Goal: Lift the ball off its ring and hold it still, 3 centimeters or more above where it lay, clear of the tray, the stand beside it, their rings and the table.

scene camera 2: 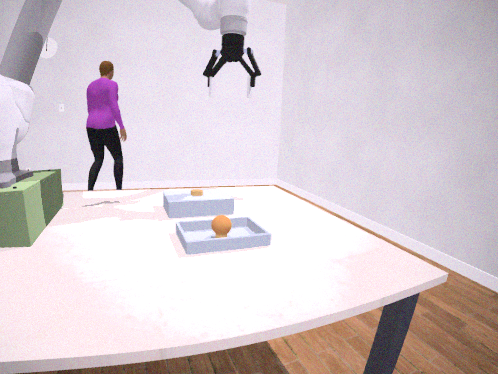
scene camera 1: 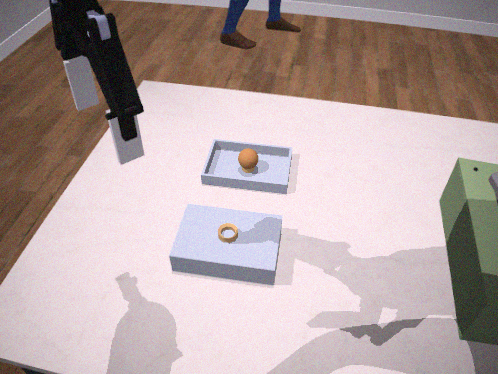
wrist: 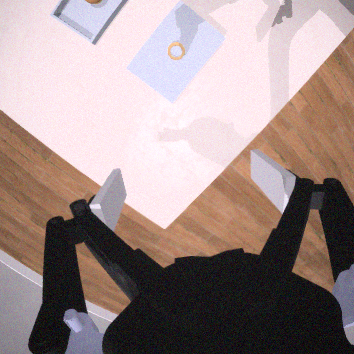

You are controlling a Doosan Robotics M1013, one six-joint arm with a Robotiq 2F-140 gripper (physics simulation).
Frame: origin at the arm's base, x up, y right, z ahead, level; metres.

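Seen in the pictures: gripper, fingertip midpoint: (scene camera 2: pixel 229 97) (scene camera 1: pixel 107 130) (wrist: pixel 187 172).
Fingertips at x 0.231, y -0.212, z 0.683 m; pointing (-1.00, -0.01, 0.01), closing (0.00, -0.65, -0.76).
Offsets run from my fingertips to a thing's top centre. "pt": to the spot under its first point. Level surfaces: height alone.
An orange ball {dx -0.291, dy +0.344, dz -0.105 m} (scene camera 1: pixel 248 158) (scene camera 2: pixel 221 225) (wrist: pixel 93 1) rests on a small ring {pt dx -0.324, dy +0.322, dz -0.110 m} (scene camera 1: pixel 248 170) (scene camera 2: pixel 220 235) inside the shallow blue-grey tray {dx -0.320, dy +0.344, dz -0.105 m} (scene camera 1: pixel 245 185) (scene camera 2: pixel 227 245) (wrist: pixel 72 29). In the wrist view the ball is cut off by the top edge. Beside the tray is a blue-grey stand (scene camera 1: pixel 200 240) (scene camera 2: pixel 200 206) (wrist: pixel 155 65) with an empty orange ring {pt dx -0.294, dy +0.090, dz -0.125 m} (scene camera 1: pixel 228 240) (scene camera 2: pixel 197 192) (wrist: pixel 176 58) on top. My gripper (scene camera 1: pixel 109 134) (scene camera 2: pixel 229 94) (wrist: pixel 187 172) is wide open and empty, high above the table and apart from the ball, pointing down in the second scene view.
The pale table {dx -0.348 m} (scene camera 1: pixel 350 150) (scene camera 2: pixel 150 290) (wrist: pixel 75 100) carries the tray and stand. A green block (scene camera 1: pixel 477 260) (scene camera 2: pixel 20 210) stands under the arm's base, at the right in the first scene view. A person (scene camera 2: pixel 102 105) stands beyond the table. Arm shadows fall across the table and stand.
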